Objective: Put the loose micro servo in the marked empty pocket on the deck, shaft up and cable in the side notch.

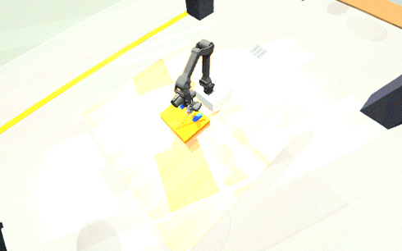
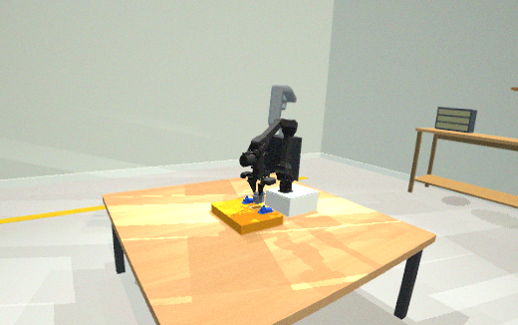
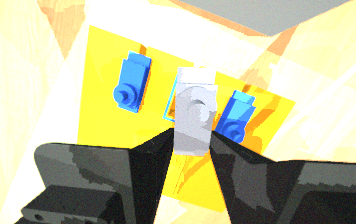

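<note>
Now: gripper tip 100 mm short of the deck, 10 mm to the left of it and 100 mm above it.
</note>
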